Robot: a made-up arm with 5 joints. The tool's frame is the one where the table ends. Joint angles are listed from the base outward.
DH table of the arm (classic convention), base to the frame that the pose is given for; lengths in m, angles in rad. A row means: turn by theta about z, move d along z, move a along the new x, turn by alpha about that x. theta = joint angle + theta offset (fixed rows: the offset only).
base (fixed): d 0, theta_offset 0.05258, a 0.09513, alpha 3.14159
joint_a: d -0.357, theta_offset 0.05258, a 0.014, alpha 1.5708
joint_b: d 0, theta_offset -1.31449, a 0.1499, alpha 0
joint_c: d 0, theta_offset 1.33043, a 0.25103, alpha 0
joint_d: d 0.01, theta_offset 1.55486, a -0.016, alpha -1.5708
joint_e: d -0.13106, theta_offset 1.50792, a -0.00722, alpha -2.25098
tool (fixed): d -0.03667, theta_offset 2.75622, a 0, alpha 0
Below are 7 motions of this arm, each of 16 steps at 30 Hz.
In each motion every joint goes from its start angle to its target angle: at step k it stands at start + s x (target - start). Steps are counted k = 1, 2, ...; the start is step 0. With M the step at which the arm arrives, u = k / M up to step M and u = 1 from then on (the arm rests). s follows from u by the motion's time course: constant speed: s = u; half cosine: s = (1 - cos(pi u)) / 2; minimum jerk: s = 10 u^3 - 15 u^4 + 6 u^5.
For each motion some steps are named. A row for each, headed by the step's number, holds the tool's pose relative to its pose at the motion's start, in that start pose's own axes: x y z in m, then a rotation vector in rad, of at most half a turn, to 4 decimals.
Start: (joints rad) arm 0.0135 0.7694 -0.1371 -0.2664 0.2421
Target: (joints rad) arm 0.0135 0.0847 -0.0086 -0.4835 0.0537
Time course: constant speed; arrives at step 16
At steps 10, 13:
10: -0.0789 0.1248 0.0931 -0.3974 -0.2975 0.0275
13: -0.1038 0.1682 0.1086 -0.5212 -0.3794 0.0430

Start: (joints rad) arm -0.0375 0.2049 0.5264 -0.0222 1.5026
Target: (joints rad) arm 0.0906 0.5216 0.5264 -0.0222 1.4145
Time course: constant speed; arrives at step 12
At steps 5, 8, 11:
5: 0.0494 -0.0079 -0.0088 0.0453 0.0410 0.1436
8: 0.0790 -0.0092 -0.0153 0.0732 0.0635 0.2307
11: 0.1083 -0.0079 -0.0226 0.1015 0.0845 0.3184

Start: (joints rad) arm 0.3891 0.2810 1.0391 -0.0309 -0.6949
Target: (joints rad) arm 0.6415 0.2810 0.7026 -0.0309 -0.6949
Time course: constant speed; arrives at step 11
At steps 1, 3, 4, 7, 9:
1: 0.0019 0.0082 0.0092 -0.0223 -0.0165 0.0264
3: 0.0040 0.0255 0.0275 -0.0679 -0.0504 0.0775
4: 0.0042 0.0345 0.0365 -0.0913 -0.0678 0.1023
7: 0.0012 0.0625 0.0630 -0.1634 -0.1216 0.1734
9: -0.0037 0.0821 0.0798 -0.2132 -0.1588 0.2180

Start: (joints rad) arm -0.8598 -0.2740 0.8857 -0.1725 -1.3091
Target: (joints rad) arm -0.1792 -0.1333 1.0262 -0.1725 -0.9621
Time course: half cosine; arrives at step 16
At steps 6, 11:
6: -0.0523 0.0155 0.0469 -0.1189 -0.1288 -0.1070
11: -0.1418 0.0469 0.0892 -0.2442 -0.3462 -0.2635

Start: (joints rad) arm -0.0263 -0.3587 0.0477 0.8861 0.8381
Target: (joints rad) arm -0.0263 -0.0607 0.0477 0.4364 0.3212
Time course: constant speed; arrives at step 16
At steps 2, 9, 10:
2: 0.0055 -0.0075 0.0073 0.0090 -0.0593 0.0307
9: 0.0267 -0.0330 0.0312 0.0327 -0.2648 0.1435
10: 0.0300 -0.0366 0.0344 0.0352 -0.2938 0.1604

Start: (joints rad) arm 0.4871 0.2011 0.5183 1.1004 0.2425
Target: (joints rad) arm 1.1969 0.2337 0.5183 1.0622 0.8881
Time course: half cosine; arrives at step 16
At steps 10, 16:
10: -0.0917 -0.0779 -0.0268 -0.0631 0.0224 0.1028
16: -0.1179 -0.1219 -0.0483 -0.1015 0.0208 0.1415

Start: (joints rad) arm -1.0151 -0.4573 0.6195 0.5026 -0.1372
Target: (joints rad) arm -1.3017 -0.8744 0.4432 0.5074 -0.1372
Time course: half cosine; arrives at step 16
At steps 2, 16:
2: 0.0017 0.0074 0.0009 -0.0237 0.0047 0.0059
16: 0.0191 0.1981 -0.0348 -0.6020 0.1033 0.2306

